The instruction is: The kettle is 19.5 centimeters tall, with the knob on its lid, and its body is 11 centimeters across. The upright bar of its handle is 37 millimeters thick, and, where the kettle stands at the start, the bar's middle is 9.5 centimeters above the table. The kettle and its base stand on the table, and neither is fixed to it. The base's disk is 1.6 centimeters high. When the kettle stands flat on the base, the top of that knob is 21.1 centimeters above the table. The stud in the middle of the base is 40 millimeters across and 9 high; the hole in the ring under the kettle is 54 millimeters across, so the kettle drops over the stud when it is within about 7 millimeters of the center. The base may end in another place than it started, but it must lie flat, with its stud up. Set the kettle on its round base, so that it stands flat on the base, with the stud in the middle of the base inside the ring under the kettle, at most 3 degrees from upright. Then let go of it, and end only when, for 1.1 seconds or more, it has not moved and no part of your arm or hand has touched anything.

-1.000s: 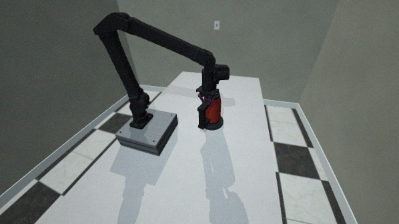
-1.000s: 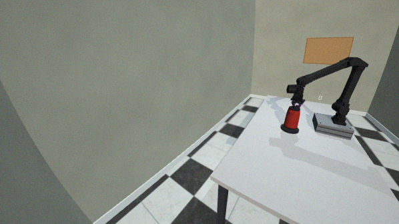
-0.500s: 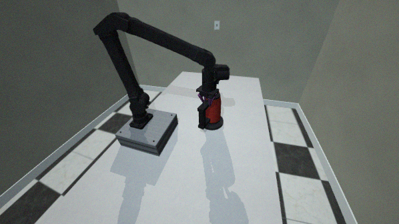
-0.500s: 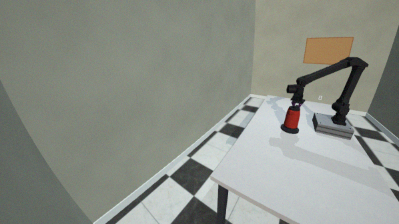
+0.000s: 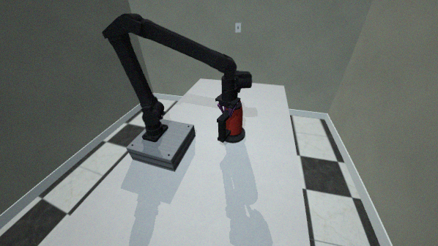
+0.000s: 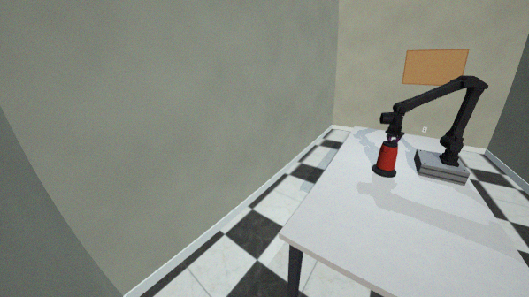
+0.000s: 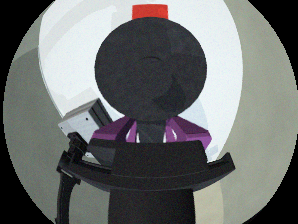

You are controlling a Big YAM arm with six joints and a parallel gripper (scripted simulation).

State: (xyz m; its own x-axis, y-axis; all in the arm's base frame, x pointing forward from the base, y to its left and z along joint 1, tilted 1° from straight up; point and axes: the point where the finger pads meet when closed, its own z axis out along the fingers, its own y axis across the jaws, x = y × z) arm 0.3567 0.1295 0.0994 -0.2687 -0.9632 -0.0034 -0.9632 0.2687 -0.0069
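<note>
Now: the red kettle 50 mm below my hand, 20 mm to the left of it and 10 mm ahead of it. The rest, counted from my hand: round black base: 170 mm below, 60 mm to the left, 20 mm ahead.
</note>
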